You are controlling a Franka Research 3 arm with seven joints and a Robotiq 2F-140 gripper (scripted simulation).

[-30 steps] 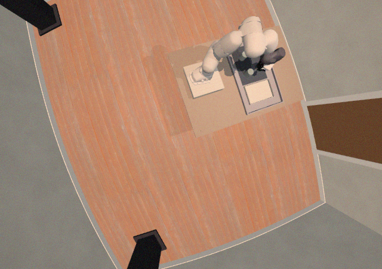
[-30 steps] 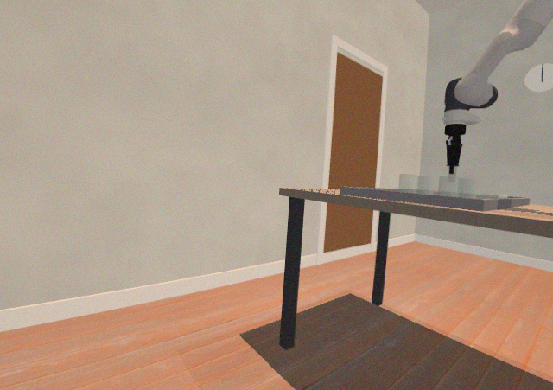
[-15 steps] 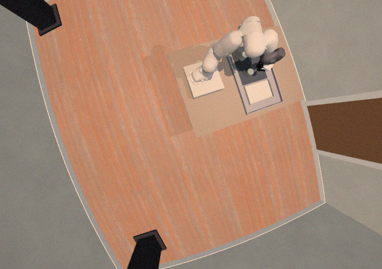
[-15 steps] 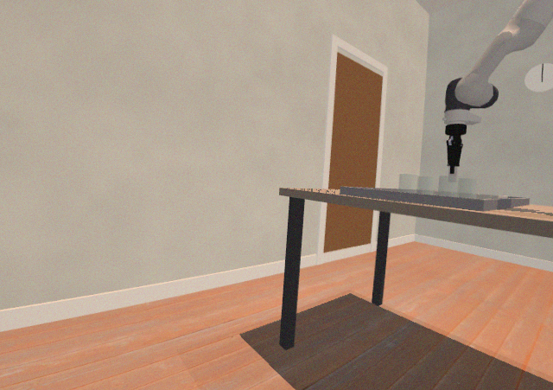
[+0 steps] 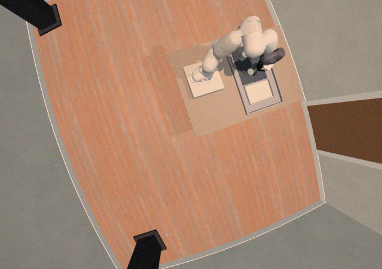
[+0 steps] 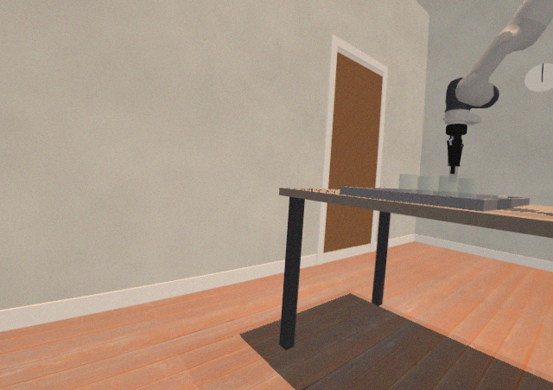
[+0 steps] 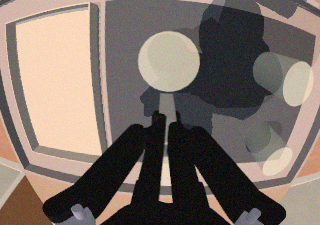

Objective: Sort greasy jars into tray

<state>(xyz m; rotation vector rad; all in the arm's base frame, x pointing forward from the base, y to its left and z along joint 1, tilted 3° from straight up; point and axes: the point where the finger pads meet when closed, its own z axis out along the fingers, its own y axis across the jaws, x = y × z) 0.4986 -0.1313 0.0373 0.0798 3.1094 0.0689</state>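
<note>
Now: hand 110 mm above the grey drying mat, 100 mm to the right of it and 20 mm short of it. Round my hand: tray: 220 mm to the right, 100 mm below.
</note>
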